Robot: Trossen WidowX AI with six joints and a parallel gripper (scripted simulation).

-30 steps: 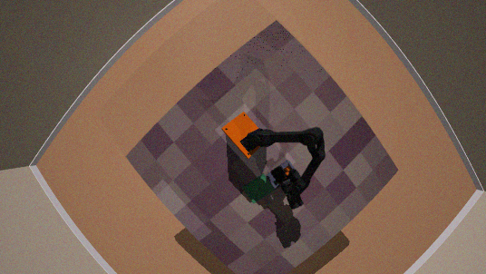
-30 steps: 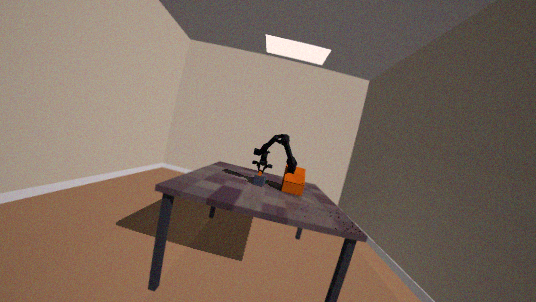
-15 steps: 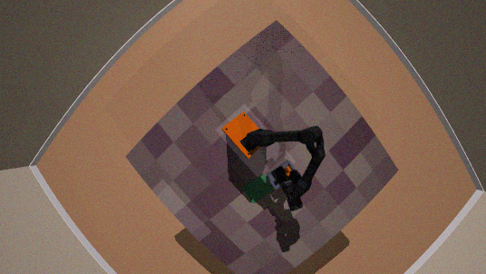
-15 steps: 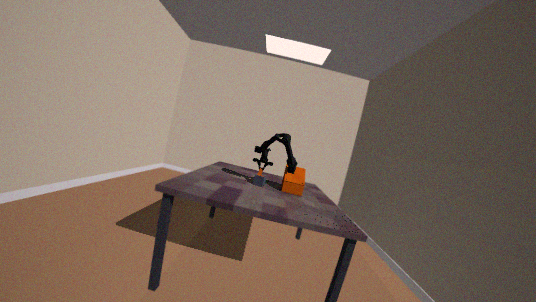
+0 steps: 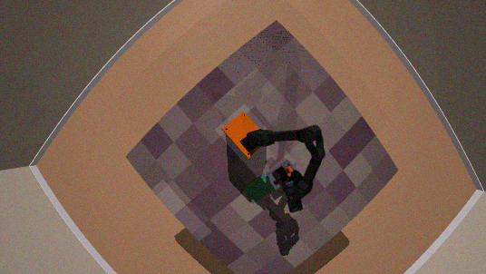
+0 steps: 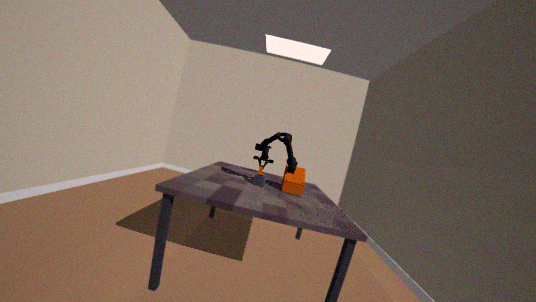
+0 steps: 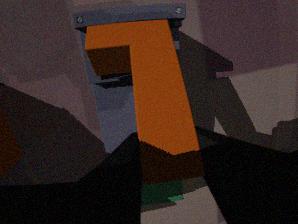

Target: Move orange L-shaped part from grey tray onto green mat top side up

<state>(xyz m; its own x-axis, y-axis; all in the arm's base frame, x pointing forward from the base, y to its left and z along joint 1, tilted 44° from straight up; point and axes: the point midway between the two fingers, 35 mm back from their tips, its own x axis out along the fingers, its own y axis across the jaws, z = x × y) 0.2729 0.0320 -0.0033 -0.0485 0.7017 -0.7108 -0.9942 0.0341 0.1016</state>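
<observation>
My gripper tip is 3 cm past the green mat, 14 cm to the left of it and 16 cm above it. The rest, counted from my gripper tip: orange L-shaped part 1 cm behind, 3 cm to the left, 3 cm below.
</observation>
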